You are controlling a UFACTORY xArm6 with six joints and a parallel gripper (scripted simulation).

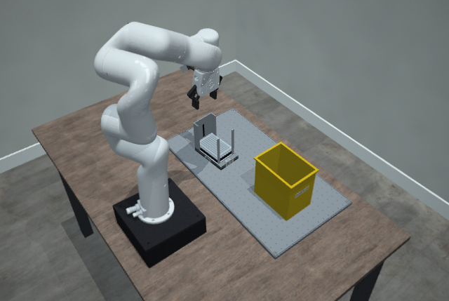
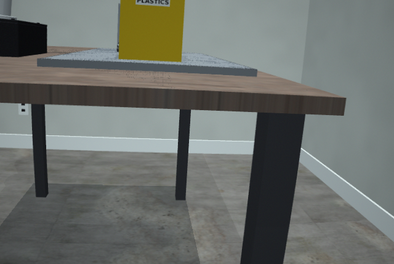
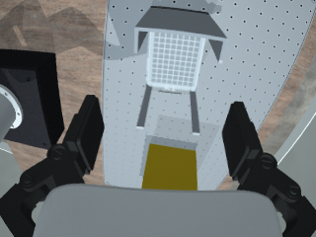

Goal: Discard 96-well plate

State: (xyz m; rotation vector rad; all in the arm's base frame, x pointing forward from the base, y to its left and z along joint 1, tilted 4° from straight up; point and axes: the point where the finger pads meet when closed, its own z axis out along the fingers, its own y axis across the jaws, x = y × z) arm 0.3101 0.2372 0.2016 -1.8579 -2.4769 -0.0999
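My hand is 2 cm short of the white 96-well plate, 4 cm to the left of it and 22 cm above it. From my hand the other things lie so: black plate: 2 cm ahead, 4 cm to the right, 23 cm below; yellow plastics bin W1: 12 cm ahead, 37 cm to the right, 16 cm below.
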